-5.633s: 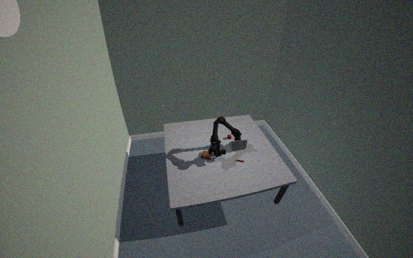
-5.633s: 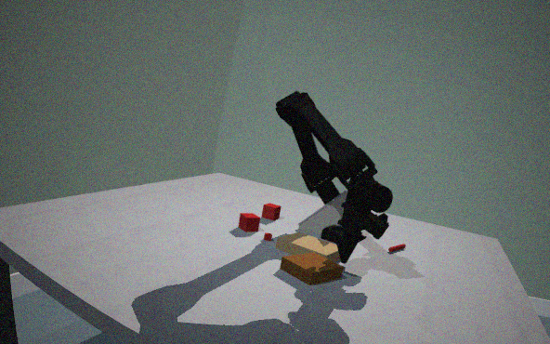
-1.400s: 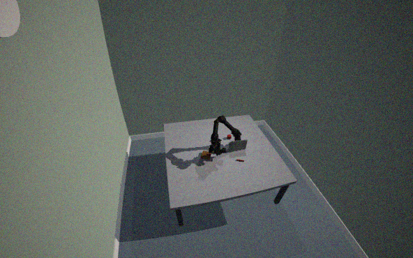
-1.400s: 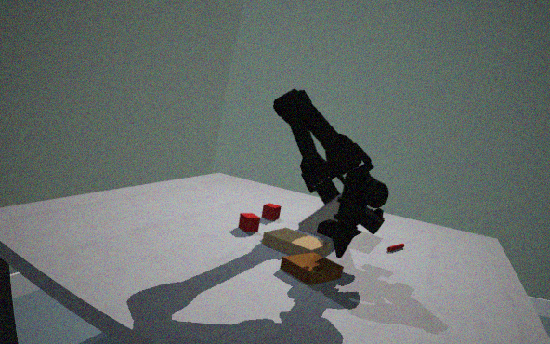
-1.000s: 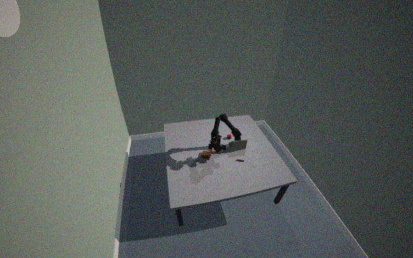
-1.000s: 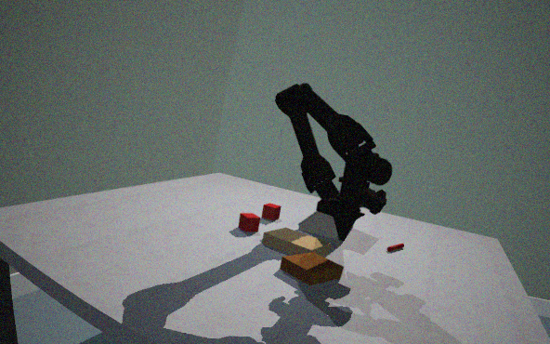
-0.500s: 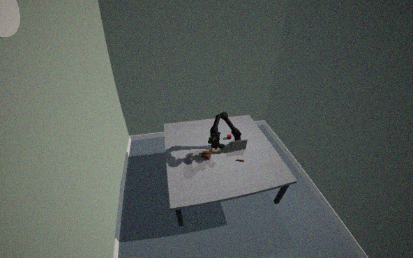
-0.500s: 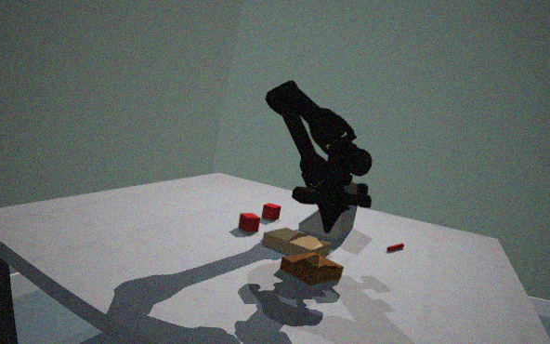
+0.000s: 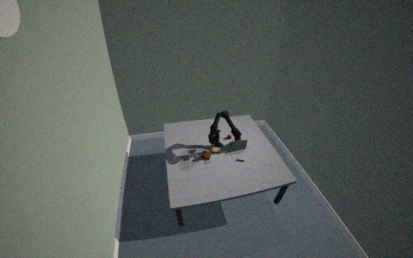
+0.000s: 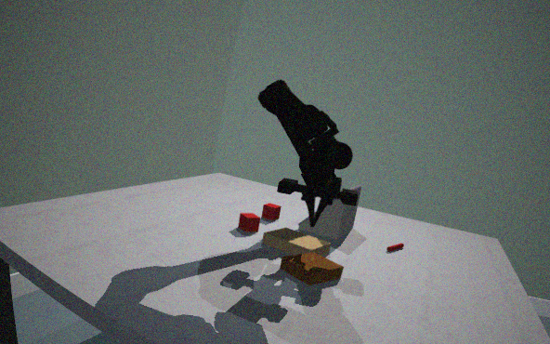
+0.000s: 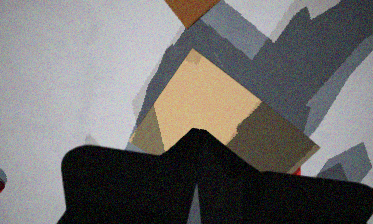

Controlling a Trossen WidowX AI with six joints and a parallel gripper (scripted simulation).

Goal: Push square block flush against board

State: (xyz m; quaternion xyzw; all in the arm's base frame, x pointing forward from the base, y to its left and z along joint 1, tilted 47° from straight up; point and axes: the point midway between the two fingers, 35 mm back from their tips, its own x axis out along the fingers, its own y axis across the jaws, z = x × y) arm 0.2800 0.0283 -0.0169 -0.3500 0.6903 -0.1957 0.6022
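Right now my gripper tip is 6 cm above the tan board, 4 cm to the left of it and 2 cm past it. From my gripper tip the other things lie so: tiny red piece (12 cm to the right, 6 cm below, 2 cm behind); brown square block (12 cm ahead, 6 cm below, 5 cm to the left); red stick (24 cm behind, 20 cm to the left, 7 cm below).
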